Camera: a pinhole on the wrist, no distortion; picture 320 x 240 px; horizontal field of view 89.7 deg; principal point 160.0 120.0 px. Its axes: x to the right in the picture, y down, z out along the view. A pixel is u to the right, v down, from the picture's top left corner.
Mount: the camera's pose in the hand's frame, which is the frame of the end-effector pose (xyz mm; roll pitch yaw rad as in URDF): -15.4 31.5 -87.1 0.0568 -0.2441 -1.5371
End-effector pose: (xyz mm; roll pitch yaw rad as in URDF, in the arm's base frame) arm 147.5 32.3 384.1 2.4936 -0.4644 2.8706
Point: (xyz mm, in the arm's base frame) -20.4 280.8 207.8
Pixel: 217 188
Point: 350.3 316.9 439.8
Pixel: 19 96
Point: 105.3 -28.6 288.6
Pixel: outside the picture
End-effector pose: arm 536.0 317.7 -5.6 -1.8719 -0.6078 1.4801
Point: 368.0 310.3 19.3
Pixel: 293 135
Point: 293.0 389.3 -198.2
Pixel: 168 108
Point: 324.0 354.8 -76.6
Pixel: 216 123
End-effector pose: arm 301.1 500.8 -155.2 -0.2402 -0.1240 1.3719
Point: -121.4 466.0 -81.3
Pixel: 35 92
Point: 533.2 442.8 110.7
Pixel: outside the picture
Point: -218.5 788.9 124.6
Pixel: 66 201
